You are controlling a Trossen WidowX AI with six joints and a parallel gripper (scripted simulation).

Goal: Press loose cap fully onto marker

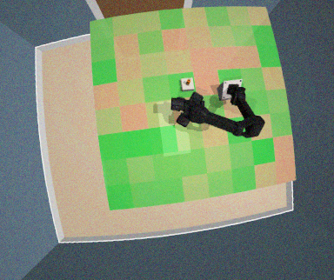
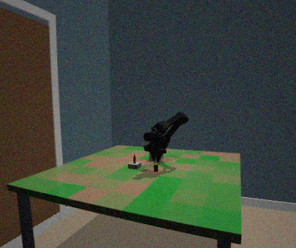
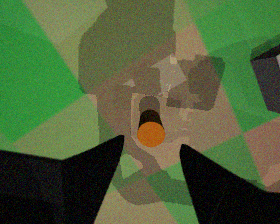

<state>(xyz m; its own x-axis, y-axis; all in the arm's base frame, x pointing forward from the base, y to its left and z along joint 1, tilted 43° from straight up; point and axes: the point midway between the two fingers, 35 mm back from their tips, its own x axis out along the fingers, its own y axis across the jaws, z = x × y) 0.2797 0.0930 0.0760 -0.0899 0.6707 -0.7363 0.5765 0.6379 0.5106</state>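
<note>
The orange-brown cap lies 4 cm below my gripper tip. Also, from my gripper tip: holder block (18 cm to the right, 5 cm below, 2 cm behind).
</note>
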